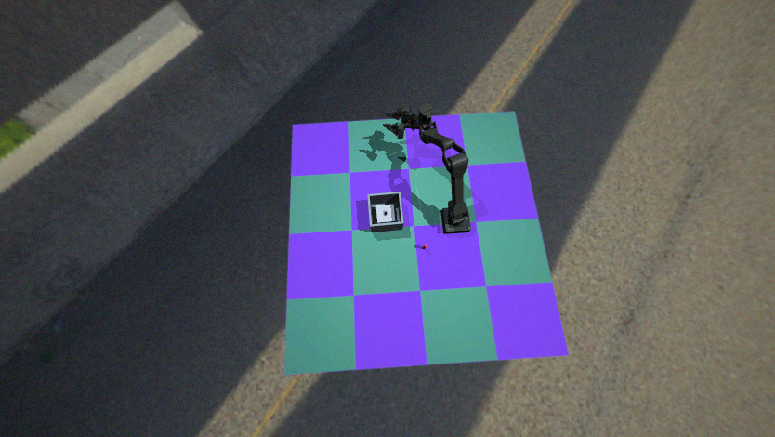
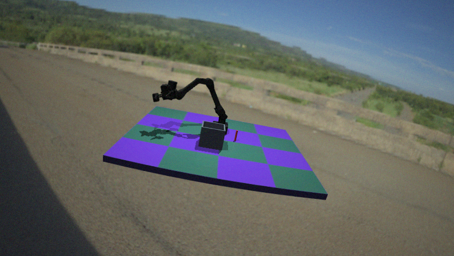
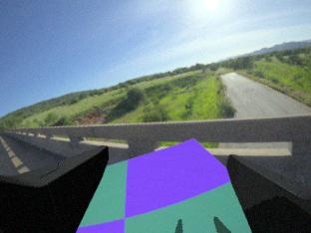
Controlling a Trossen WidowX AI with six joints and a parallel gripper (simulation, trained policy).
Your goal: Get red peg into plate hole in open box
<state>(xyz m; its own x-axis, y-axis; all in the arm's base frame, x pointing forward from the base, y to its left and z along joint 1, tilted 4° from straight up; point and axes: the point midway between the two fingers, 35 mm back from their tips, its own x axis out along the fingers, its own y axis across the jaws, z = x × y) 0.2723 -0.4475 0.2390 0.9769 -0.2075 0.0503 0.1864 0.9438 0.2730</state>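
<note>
Now: the red peg 58 cm to the left of my gripper tip, 22 cm below it and 15 cm behind it. The rest, counted from my gripper tip: plate: 40 cm to the left, 21 cm below, 3 cm ahead.
</note>
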